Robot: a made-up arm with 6 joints.
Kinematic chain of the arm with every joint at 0, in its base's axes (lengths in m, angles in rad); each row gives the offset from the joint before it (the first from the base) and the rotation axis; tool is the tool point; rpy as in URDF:
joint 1: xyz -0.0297 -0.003 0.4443 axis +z
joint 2: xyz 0.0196 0 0.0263 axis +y
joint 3: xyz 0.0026 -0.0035 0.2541 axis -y
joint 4: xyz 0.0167 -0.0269 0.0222 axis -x
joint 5: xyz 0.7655 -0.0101 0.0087 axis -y
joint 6: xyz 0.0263 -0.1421 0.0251 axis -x
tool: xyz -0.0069 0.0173 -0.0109 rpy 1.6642 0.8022 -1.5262
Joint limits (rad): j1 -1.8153..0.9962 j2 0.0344..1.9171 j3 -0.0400..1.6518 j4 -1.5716..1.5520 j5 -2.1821..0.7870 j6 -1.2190..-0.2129
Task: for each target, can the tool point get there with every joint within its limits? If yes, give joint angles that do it. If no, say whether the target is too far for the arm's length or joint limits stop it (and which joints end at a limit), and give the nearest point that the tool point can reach.
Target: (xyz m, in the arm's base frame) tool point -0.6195 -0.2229 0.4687
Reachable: no: joint limits stop it (at a limit: joint 1, joint 3, joint 5, joint 6) | nearest point -0.3879 -0.7528 0.4661 | short by 0.578 m
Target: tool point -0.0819 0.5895 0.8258
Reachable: no: joint limits stop it (at a limit: joint 1, joint 2, joint 4, joint 5, joint 6) | nearest point 0.3896 0.6741 0.9015 | short by 0.485 m
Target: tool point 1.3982 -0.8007 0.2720
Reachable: no: too far | nearest point 0.9361 -0.5425 0.3371 | short by 0.533 m
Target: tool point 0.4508 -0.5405 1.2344
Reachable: yes | joints -0.7003 0.3586 0.9016 0.7499 0.5144 -0.4231
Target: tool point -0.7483 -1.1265 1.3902
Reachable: no: too far | nearest point -0.4061 -0.8238 1.1120 | short by 0.535 m
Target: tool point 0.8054 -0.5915 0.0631
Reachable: yes | joints -0.4733 1.7552 1.1911 0.5961 -1.3741 -1.0039
